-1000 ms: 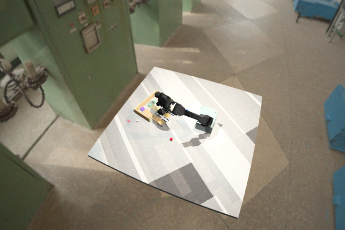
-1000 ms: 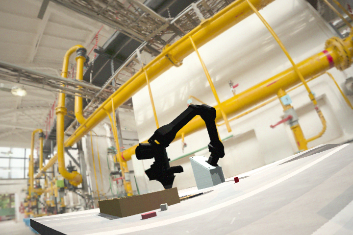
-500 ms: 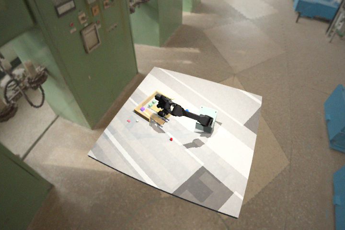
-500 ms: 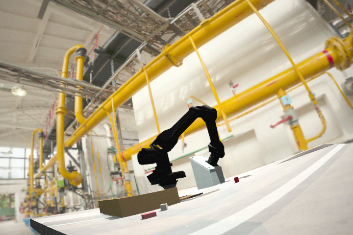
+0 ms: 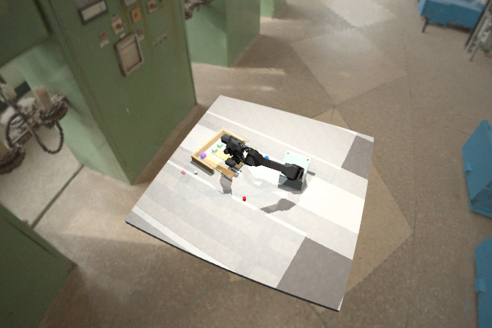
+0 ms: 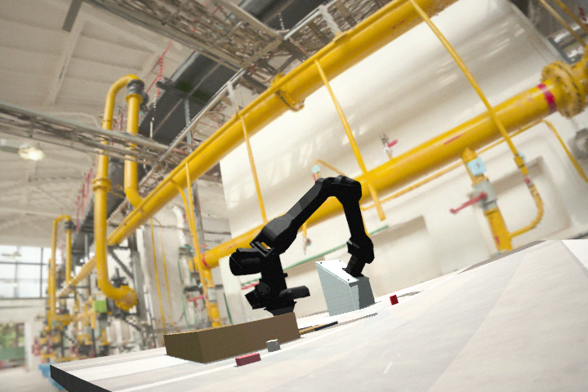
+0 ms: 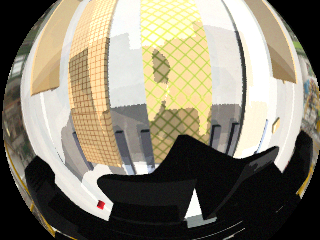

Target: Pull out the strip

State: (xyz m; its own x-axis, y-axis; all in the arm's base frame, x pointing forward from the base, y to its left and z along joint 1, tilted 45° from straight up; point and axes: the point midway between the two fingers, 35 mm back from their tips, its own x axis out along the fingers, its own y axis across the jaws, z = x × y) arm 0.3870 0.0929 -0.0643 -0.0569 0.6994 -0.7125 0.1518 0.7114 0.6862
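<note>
My gripper tip is 9 cm short of the yellow strip and 1 cm to the left of it. From my gripper tip the other things lie so: blue piece: 14 cm behind, 13 cm to the right; then tan strip: 10 cm ahead, 8 cm to the left; then red cube: 22 cm to the left, 16 cm behind.
</note>
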